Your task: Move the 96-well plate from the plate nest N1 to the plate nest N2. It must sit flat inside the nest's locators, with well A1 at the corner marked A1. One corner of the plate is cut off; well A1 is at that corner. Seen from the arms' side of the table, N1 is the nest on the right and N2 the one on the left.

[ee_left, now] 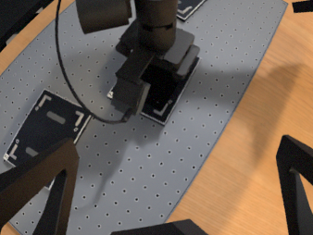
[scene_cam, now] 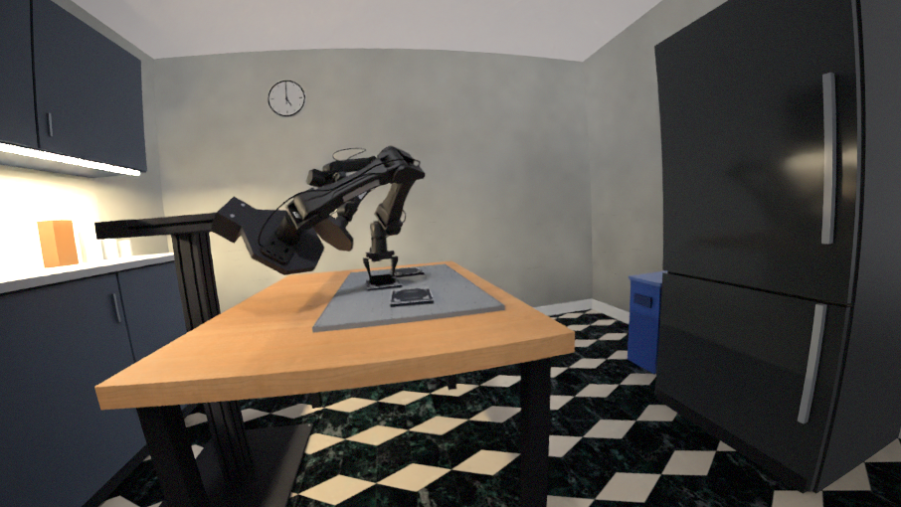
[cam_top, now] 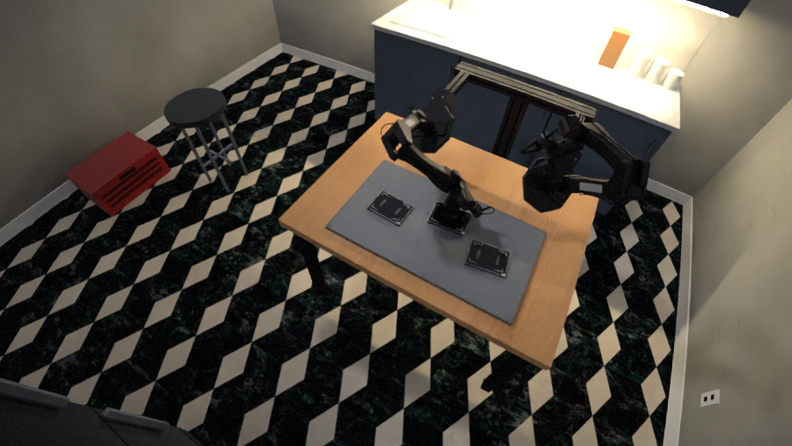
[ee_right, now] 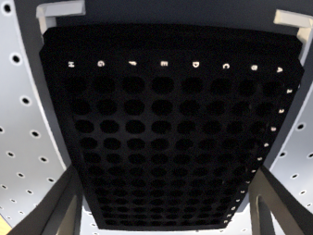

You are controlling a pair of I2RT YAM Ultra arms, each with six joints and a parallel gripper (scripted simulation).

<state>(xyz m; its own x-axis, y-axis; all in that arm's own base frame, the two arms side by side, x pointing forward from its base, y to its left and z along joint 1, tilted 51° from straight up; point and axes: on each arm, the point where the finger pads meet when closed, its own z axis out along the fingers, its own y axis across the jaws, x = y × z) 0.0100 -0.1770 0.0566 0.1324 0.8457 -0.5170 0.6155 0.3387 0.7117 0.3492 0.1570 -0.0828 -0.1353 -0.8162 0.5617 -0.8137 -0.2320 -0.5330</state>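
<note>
Right now my right hand is 10 mm above the black 96-well plate.
Right now my left hand is 150 mm short of the black 96-well plate, 180 mm to the left of it and 310 mm above it.
</note>
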